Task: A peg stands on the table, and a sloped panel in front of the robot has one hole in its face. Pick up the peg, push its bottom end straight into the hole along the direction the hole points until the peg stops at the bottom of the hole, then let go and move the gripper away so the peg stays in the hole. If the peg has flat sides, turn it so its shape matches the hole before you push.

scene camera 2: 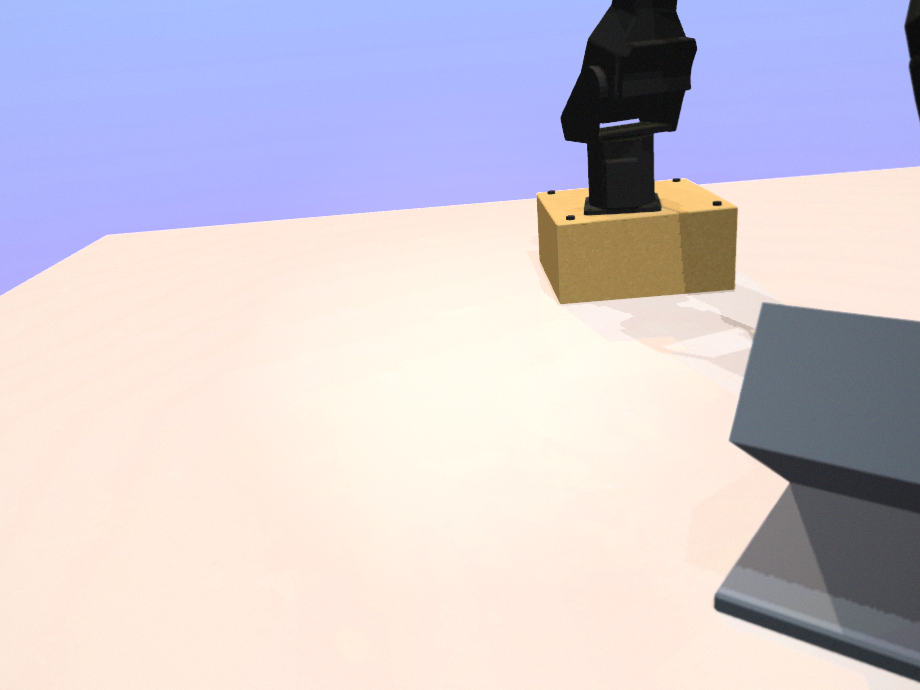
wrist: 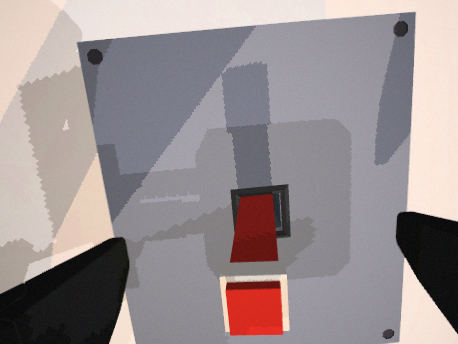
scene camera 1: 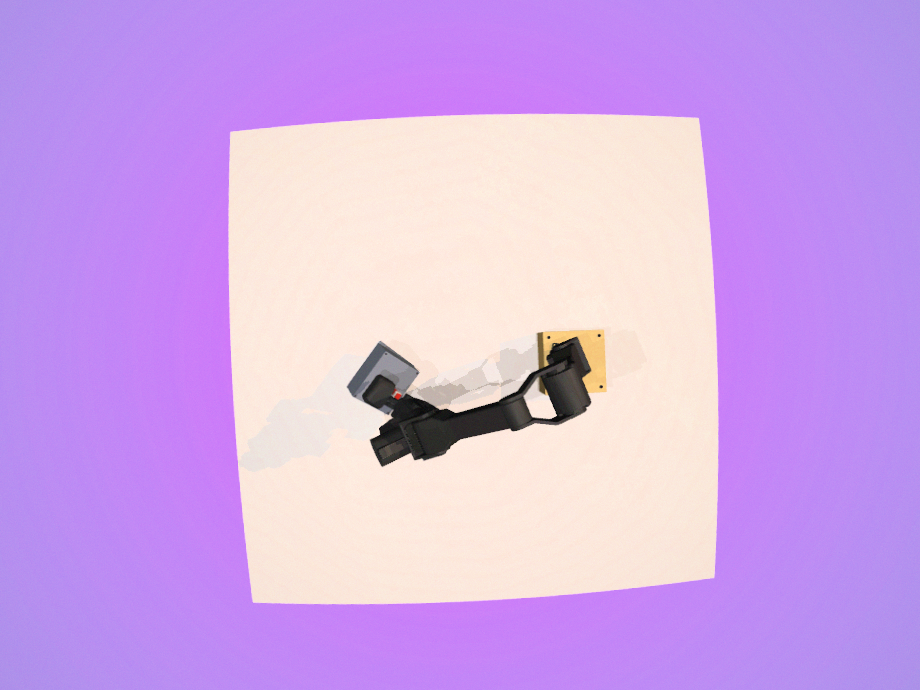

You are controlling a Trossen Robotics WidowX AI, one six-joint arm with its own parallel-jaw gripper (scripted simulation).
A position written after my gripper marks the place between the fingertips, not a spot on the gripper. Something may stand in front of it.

My gripper (scene camera 1: 390, 389) is open, with nothing in its grasp. Also in view: a red peg (wrist: 254, 292) and a grey sloped panel (scene camera 2: 822, 404).
My gripper also shows in the wrist view (wrist: 262, 239). The grey sloped panel also shows in the wrist view (wrist: 180, 119) and in scene camera 1 (scene camera 1: 402, 373). Scene camera 2 misses the red peg: it is out of frame.
